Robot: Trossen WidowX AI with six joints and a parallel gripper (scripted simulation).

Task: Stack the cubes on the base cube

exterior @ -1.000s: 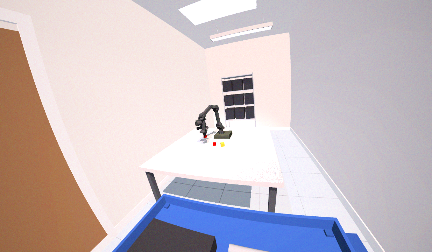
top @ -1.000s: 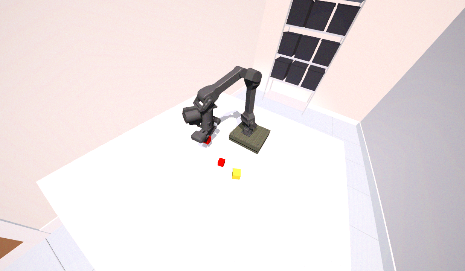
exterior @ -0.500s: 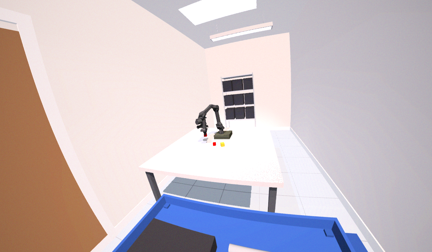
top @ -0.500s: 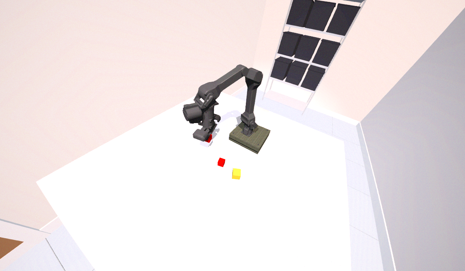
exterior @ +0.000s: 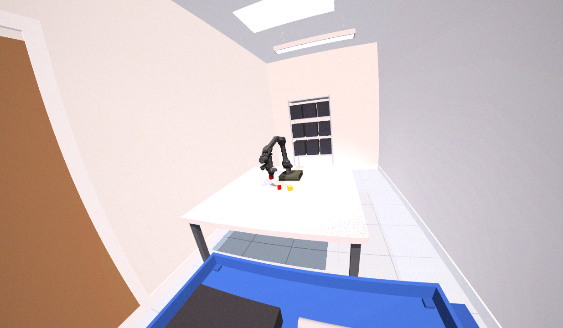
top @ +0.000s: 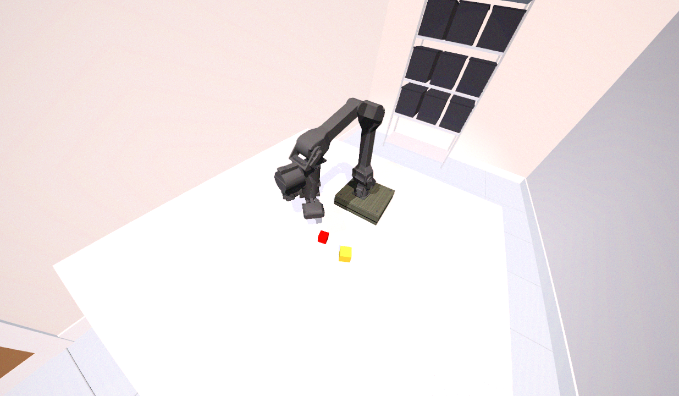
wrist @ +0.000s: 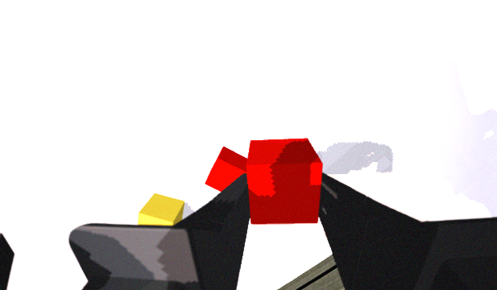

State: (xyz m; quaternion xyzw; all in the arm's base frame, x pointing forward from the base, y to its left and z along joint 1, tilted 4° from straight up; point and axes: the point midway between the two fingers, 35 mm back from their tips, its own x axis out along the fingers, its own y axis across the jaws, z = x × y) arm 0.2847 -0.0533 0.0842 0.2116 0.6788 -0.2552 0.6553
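Right now the yellow cube is 17 cm to the left of my gripper tip and 10 cm below it. Also, from my gripper tip: red cube (right at my gripper tip).
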